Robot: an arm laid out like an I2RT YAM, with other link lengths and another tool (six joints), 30 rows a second.
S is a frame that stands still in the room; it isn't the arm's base.
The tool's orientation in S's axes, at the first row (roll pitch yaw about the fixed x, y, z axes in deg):
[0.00 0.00 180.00]
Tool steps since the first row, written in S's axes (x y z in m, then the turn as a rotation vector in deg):
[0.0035 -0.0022 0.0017 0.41 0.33 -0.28]
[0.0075 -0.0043 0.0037 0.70 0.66 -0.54]
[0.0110 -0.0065 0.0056 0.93 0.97 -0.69]
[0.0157 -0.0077 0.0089 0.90 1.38 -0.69]
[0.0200 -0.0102 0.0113 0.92 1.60 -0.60]
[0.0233 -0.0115 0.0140 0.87 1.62 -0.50]
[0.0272 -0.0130 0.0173 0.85 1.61 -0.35]
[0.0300 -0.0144 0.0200 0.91 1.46 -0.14]
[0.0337 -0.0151 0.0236 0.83 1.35 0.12]
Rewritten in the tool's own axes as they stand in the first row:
[-0.0035 0.0022 0.0017 -0.41 -0.33 -0.28]
[-0.0075 0.0043 0.0037 -0.70 -0.66 -0.54]
[-0.0110 0.0065 0.0056 -0.93 -0.97 -0.69]
[-0.0157 0.0077 0.0089 -0.90 -1.38 -0.69]
[-0.0200 0.0102 0.0113 -0.92 -1.60 -0.60]
[-0.0233 0.0115 0.0140 -0.87 -1.62 -0.50]
[-0.0272 0.0130 0.0173 -0.85 -1.61 -0.35]
[-0.0300 0.0144 0.0200 -0.91 -1.46 -0.14]
[-0.0337 0.0151 0.0236 -0.83 -1.35 0.12]

